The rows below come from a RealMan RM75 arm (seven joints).
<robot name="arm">
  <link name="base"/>
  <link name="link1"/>
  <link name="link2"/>
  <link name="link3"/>
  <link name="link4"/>
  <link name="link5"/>
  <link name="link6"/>
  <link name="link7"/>
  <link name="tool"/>
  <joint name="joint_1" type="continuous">
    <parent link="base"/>
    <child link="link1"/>
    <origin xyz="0 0 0.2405" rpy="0 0 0"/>
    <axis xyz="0 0 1"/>
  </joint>
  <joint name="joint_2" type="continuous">
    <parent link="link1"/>
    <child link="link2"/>
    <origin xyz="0 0 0" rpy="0 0 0"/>
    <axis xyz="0 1 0"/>
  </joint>
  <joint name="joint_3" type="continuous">
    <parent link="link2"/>
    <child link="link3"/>
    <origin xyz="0 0 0.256" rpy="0 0 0"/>
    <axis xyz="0 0 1"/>
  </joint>
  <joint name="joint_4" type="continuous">
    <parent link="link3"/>
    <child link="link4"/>
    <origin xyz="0 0 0" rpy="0 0 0"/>
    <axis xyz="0 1 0"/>
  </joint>
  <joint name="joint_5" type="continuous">
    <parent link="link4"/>
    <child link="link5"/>
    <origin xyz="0 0 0.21" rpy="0 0 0"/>
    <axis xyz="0 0 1"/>
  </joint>
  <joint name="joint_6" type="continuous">
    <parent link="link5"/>
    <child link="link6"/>
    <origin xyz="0 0 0" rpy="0 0 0"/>
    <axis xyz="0 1 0"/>
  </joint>
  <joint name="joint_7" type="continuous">
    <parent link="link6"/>
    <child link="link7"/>
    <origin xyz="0 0 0.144" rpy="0 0 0"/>
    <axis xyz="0 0 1"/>
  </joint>
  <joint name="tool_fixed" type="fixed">
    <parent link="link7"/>
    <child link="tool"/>
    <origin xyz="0 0 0" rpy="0 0 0"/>
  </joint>
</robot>
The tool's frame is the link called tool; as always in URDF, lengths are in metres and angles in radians. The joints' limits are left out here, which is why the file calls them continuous.
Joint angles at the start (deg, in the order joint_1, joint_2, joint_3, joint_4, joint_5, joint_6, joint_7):
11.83 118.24 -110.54 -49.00 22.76 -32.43 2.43
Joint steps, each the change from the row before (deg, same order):
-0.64 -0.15 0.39 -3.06 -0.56 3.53 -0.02
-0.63 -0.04 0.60 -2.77 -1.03 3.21 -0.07
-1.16 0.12 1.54 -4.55 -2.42 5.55 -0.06
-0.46 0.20 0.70 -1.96 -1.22 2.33 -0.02
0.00 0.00 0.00 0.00 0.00 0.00 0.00
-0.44 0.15 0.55 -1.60 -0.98 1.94 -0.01
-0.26 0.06 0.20 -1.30 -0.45 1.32 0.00
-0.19 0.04 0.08 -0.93 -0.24 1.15 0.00
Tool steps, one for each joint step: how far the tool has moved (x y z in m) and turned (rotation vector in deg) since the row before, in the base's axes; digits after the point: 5 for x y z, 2 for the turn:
-0.00544 0.00179 0.00104 -1.06 -0.05 -0.46
-0.00492 0.00136 0.00150 -0.86 -0.46 -0.30
-0.00654 0.00189 0.00430 -1.14 -1.32 -0.78
-0.00361 0.00079 0.00181 -0.39 -0.63 -0.23
0.00000 0.00000 0.00000 0.00 0.00 0.00
-0.00232 0.00027 0.00167 -0.31 -0.56 -0.30
-0.00308 0.00032 0.00121 -0.22 -0.19 -0.01
-0.00188 0.00001 0.00034 -0.32 -0.14 -0.17

